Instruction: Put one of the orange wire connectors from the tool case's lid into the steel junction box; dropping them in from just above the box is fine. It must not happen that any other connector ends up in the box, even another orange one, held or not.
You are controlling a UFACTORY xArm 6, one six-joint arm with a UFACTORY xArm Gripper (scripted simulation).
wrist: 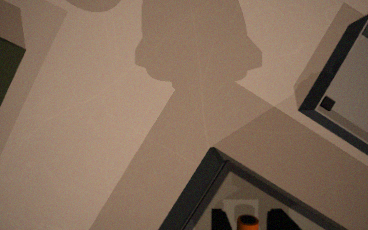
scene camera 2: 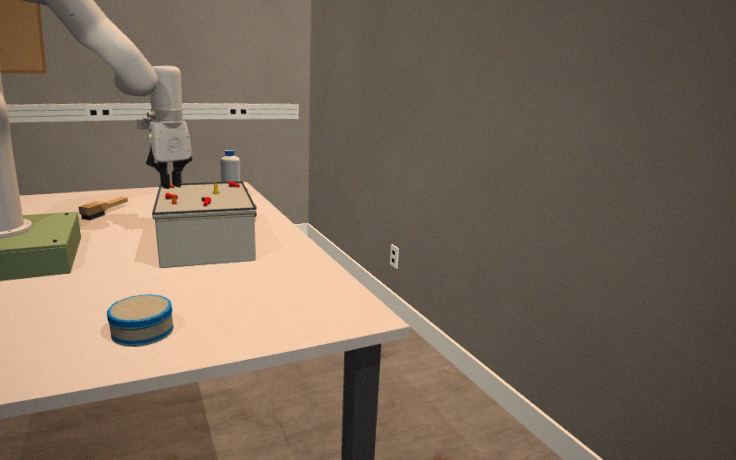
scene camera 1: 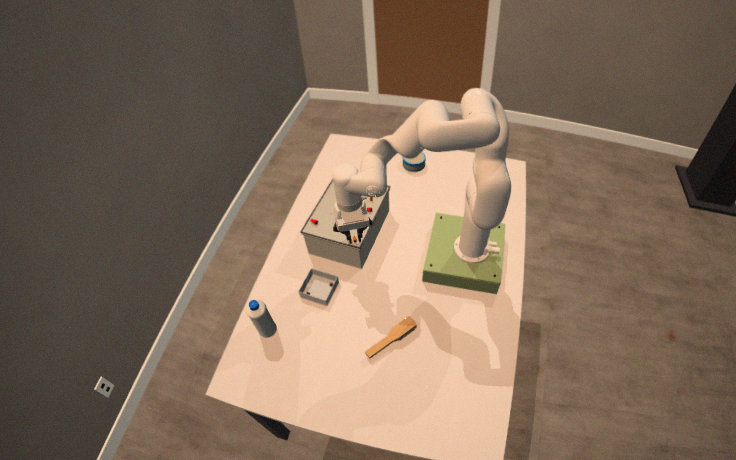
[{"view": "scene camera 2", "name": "grey tool case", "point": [198, 237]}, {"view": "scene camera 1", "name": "grey tool case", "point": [321, 240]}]
